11 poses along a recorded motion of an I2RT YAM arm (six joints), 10 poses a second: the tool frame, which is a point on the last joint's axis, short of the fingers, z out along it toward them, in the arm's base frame.
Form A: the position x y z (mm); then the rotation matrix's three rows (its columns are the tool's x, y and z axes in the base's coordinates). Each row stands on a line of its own.
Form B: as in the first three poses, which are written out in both.
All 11 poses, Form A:
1:
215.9, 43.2, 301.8
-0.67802, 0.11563, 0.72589
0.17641, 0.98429, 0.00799
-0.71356, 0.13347, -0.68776
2:
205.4, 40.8, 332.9
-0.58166, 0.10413, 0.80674
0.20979, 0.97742, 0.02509
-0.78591, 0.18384, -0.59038
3:
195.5, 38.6, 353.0
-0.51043, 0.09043, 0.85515
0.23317, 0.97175, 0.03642
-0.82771, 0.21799, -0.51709
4:
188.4, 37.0, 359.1
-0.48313, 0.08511, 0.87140
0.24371, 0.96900, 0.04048
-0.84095, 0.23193, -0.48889
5:
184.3, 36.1, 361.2
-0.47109, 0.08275, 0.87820
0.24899, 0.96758, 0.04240
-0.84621, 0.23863, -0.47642
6:
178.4, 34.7, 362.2
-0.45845, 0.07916, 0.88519
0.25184, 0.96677, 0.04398
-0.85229, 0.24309, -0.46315
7:
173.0, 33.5, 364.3
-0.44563, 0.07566, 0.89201
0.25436, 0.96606, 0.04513
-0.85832, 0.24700, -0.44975
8:
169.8, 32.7, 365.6
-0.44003, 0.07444, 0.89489
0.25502, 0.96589, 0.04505
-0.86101, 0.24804, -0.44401
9:
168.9, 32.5, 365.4
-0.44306, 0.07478, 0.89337
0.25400, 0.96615, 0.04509
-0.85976, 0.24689, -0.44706
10:
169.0, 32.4, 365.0
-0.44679, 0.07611, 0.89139
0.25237, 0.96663, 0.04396
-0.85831, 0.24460, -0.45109
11:
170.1, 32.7, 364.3
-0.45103, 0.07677, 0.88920
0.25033, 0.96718, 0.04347
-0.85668, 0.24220, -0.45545
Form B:
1: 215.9, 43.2, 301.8, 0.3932, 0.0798, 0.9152, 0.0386
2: 205.4, 40.8, 332.9, 0.4487, 0.0884, 0.8873, 0.0589
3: 195.5, 38.6, 353.0, 0.4859, 0.0934, 0.8659, 0.0734
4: 188.4, 37.0, 359.1, 0.4992, 0.0959, 0.8575, 0.0794
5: 184.3, 36.1, 361.2, 0.5050, 0.0971, 0.8537, 0.0823
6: 178.4, 34.7, 362.2, 0.5112, 0.0974, 0.8498, 0.0845
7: 173.0, 33.5, 364.3, 0.5174, 0.0975, 0.8458, 0.0863
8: 169.8, 32.7, 365.6, 0.5201, 0.0976, 0.8441, 0.0868
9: 168.9, 32.5, 365.4, 0.5187, 0.0973, 0.8450, 0.0864
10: 169.0, 32.4, 365.0, 0.5169, 0.0970, 0.8462, 0.0852
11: 170.1, 32.7, 364.3, 0.5150, 0.0965, 0.8476, 0.0843
